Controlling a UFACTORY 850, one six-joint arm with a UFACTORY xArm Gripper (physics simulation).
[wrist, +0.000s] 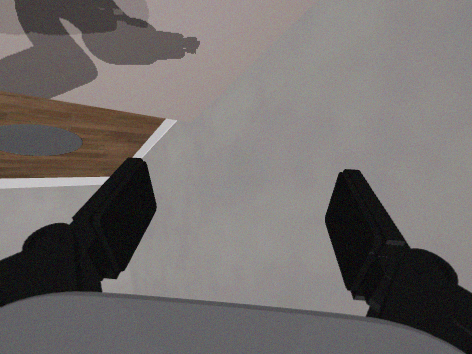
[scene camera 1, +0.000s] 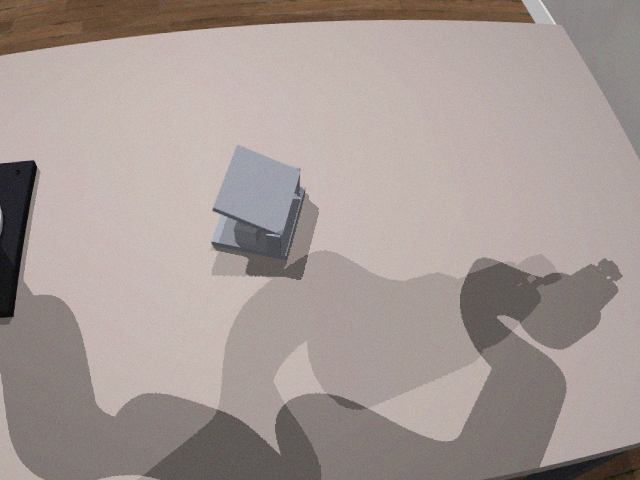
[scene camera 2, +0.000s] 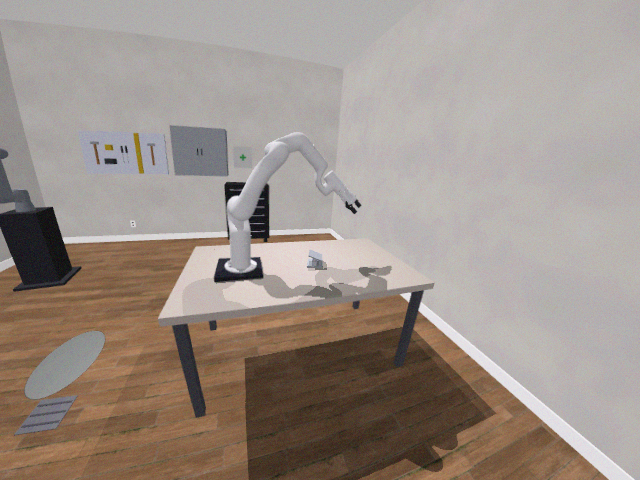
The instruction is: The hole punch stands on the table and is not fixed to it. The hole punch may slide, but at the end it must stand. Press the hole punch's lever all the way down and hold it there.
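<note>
The hole punch (scene camera 1: 258,201) (scene camera 2: 315,260) is blue-grey and stands upright on the table (scene camera 1: 413,129) (scene camera 2: 206,304). Its flat lever (scene camera 1: 258,188) is raised and tilted over the base (scene camera 1: 223,242), with a gap between them at the front in scene camera 1. My gripper (scene camera 2: 357,206) (wrist: 239,189) is open and empty. In scene camera 2 it hangs high above the table, to the right of the hole punch and well apart from it. The hole punch does not show in the wrist view.
The arm's black base plate (scene camera 1: 12,258) (scene camera 2: 222,272) lies on the table to the left of the hole punch. A wall (scene camera 2: 491,155) (wrist: 275,125) rises beyond the table's right edge. The arm's shadows fall across the table beside the hole punch.
</note>
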